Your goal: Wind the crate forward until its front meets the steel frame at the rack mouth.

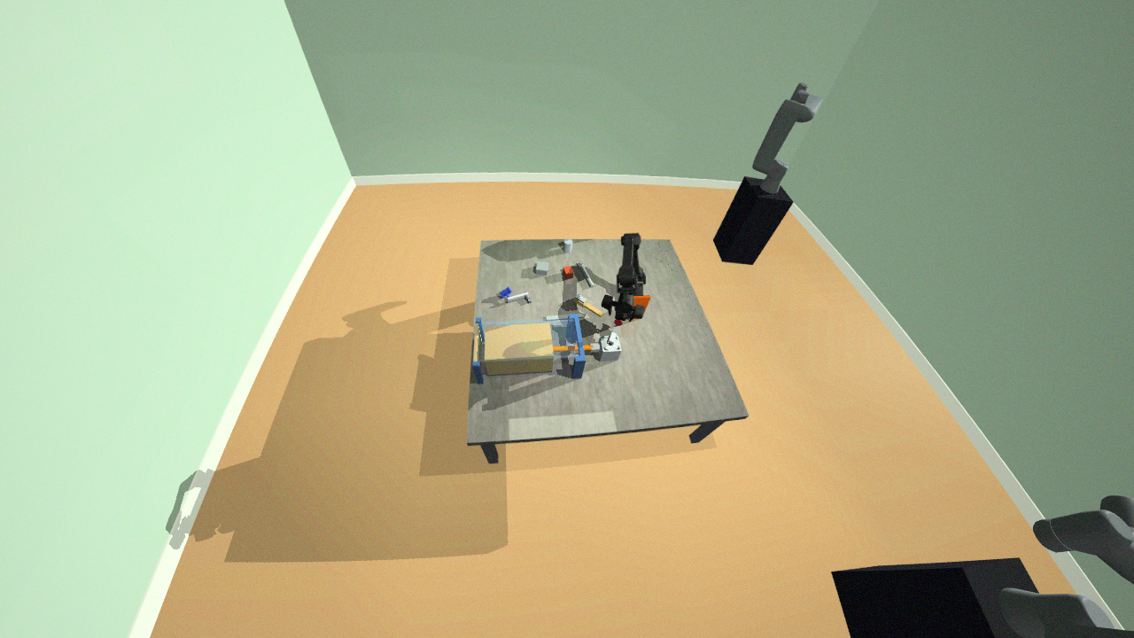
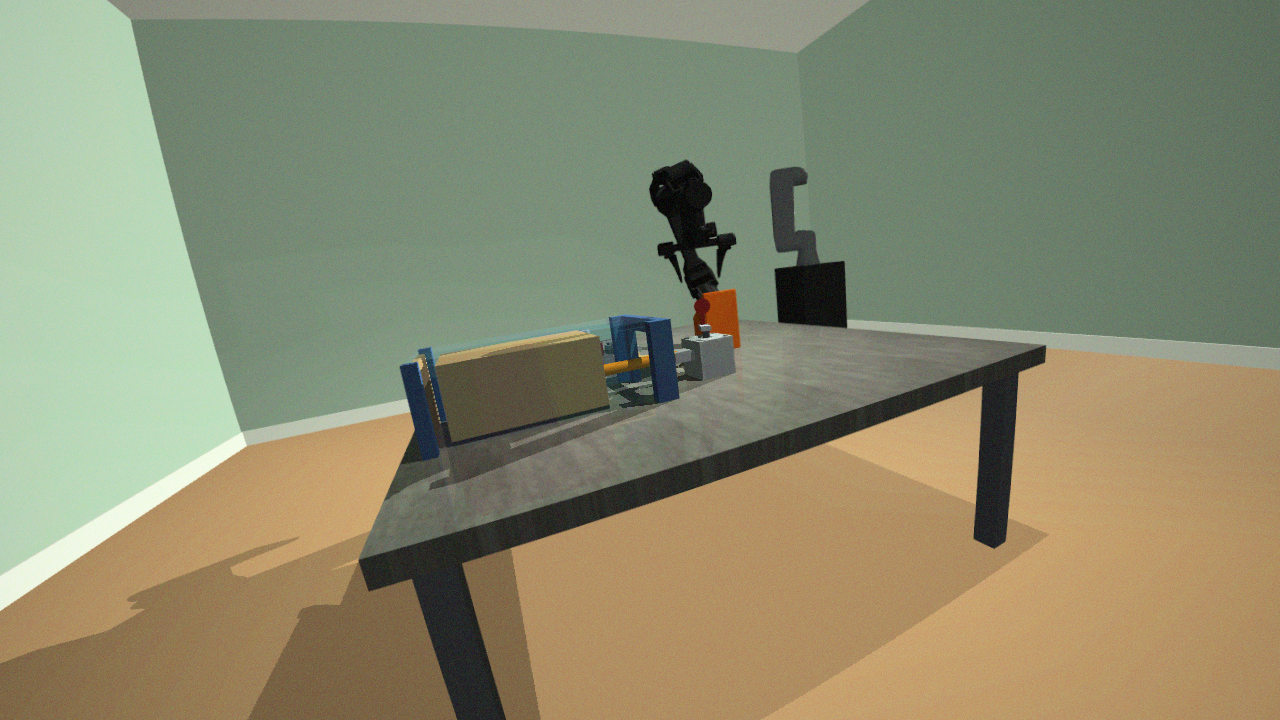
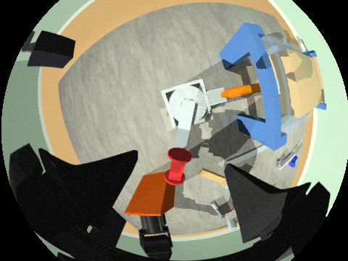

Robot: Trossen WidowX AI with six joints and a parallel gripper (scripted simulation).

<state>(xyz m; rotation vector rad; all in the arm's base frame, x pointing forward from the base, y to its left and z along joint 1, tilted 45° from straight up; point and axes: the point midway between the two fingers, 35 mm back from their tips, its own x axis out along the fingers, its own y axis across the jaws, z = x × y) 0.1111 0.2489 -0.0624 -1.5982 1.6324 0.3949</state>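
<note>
Now: gripper tip 20 mm past the red knob, 50 mm to the left of it and 80 mm above it. Round my gripper tip: tan-handled tool: 120 mm ahead, 250 mm to the right, 200 mm below; then grey winch: 10 mm ahead, 40 mm to the left, 190 mm below; then grey bar: 240 mm ahead, 160 mm to the right, 220 mm below.
</note>
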